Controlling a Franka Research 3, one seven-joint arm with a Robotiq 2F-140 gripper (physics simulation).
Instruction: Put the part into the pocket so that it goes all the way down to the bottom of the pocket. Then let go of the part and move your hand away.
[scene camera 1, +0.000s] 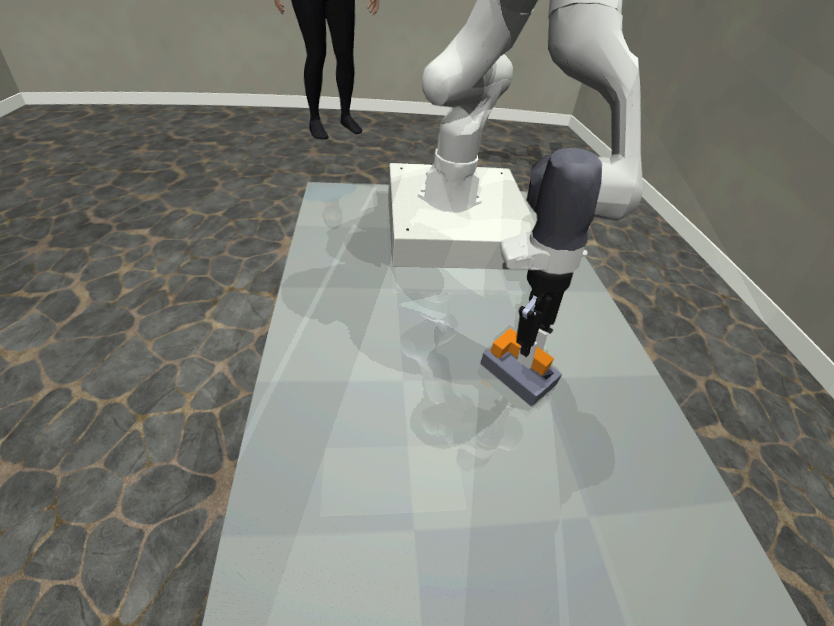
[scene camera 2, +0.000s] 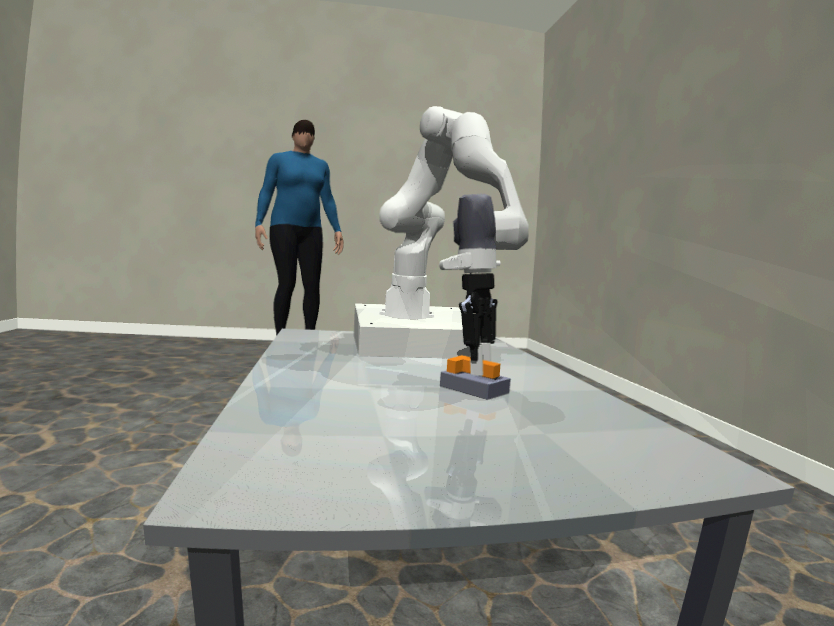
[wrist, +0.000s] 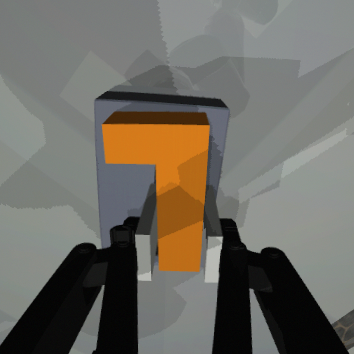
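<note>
The orange L-shaped part (scene camera 1: 542, 361) (scene camera 2: 491, 369) (wrist: 182, 200) is between the fingers of my gripper (scene camera 1: 533, 348) (scene camera 2: 480, 359) (wrist: 180, 202), which is shut on its long arm. The grey-blue block (scene camera 1: 508, 379) (scene camera 2: 471, 386) (wrist: 162, 105) with the pocket stands on the table directly below. The part looks about level and lies over the pocket, with its upper portion standing well above the block's rim. In the wrist view its short arm points left, near the block's far end. The part hides most of the pocket, so its depth in there cannot be told.
The glossy table (scene camera 1: 377, 566) (scene camera 2: 323, 485) bears shadows and reflections. The arm's white base (scene camera 1: 451, 252) (scene camera 2: 404, 345) stands at the table's back. A person (scene camera 1: 328, 60) (scene camera 2: 297, 192) stands on the floor behind the table, to the left.
</note>
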